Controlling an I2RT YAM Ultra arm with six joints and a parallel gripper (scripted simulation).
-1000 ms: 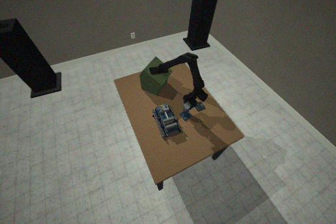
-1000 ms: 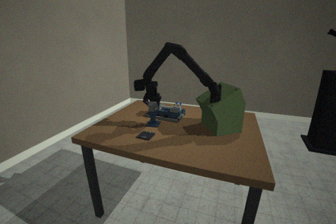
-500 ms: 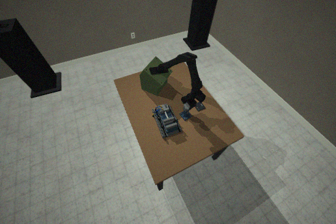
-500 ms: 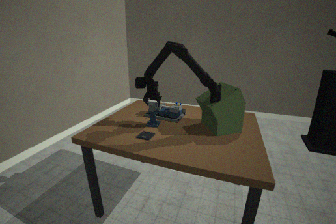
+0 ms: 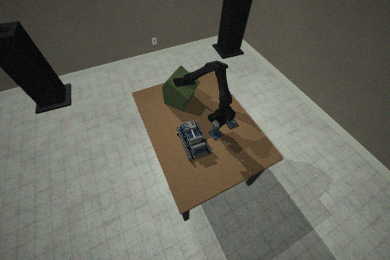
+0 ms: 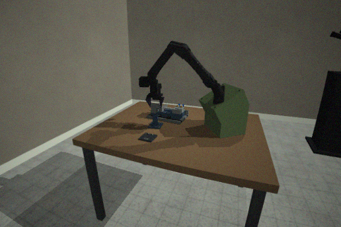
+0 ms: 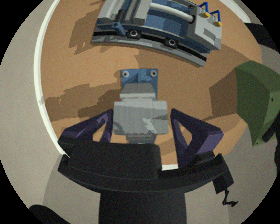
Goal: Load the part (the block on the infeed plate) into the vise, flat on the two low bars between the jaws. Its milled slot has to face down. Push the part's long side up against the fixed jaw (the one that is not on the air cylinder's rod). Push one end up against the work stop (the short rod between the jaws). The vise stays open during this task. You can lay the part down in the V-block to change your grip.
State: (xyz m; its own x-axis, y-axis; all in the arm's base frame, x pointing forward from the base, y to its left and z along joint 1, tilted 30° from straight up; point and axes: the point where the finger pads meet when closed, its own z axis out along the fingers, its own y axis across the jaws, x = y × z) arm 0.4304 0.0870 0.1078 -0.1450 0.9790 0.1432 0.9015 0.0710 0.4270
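The part lies 10 mm to the left of my hand. The rest, counted from my hand: vise 190 mm to the right, 110 mm below; then infeed plate 40 mm behind, 180 mm to the left, 150 mm below.
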